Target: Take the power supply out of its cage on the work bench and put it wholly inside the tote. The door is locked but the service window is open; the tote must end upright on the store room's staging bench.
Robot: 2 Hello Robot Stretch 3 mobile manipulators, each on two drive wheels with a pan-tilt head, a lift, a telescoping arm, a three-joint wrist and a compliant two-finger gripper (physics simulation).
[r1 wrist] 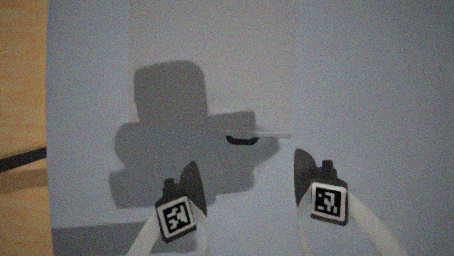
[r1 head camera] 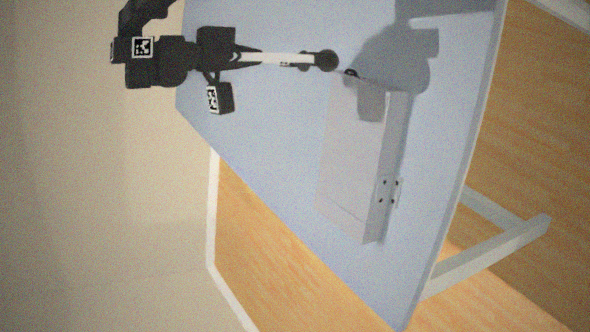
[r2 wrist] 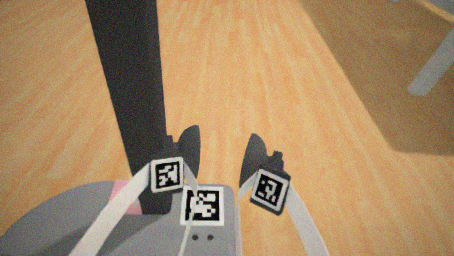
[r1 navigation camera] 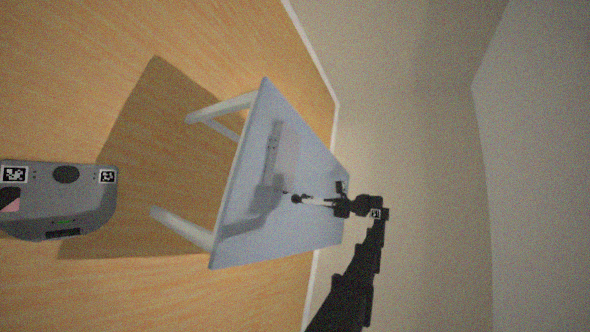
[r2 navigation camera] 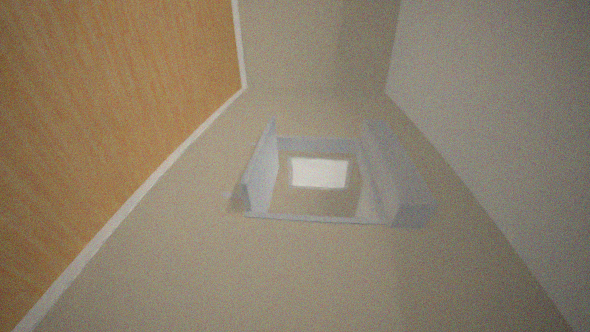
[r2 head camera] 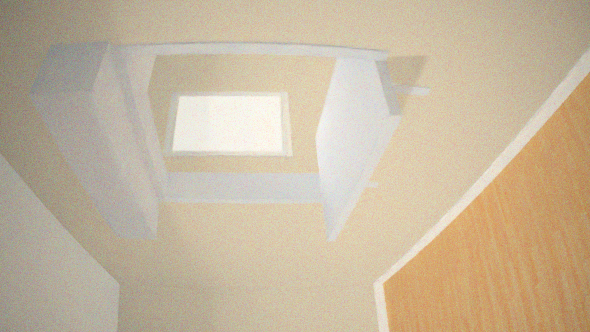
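A flat grey box (r1 head camera: 350, 160) (r1 navigation camera: 288, 155) (r1 wrist: 215, 30), seemingly the cage, lies on the blue bench (r1 head camera: 260, 125) (r1 navigation camera: 310, 225) (r1 wrist: 375, 75), with a hinge plate on one side. A dark handle (r1 head camera: 351, 73) (r1 wrist: 242, 140) shows at its near end. My r1 gripper (r1 head camera: 320, 61) (r1 navigation camera: 298, 198) (r1 wrist: 247, 172) is open and empty above the bench by that end; the handle appears ahead, between its fingertips. My r2 gripper (r2 wrist: 221, 150) is open and empty above the floor. A pale frame (r2 head camera: 240, 187) (r2 navigation camera: 320, 145), apparently the service window, surrounds a wall opening. The power supply and tote do not show.
A grey robot base (r1 navigation camera: 65, 200) stands beside the bench in the r1 navigation view. In the r2 wrist view, a black mast (r2 wrist: 135, 100) rises from a grey base (r2 wrist: 125, 235), and a pale leg (r2 wrist: 432, 70) stands at upper right. Walls border the wooden floor.
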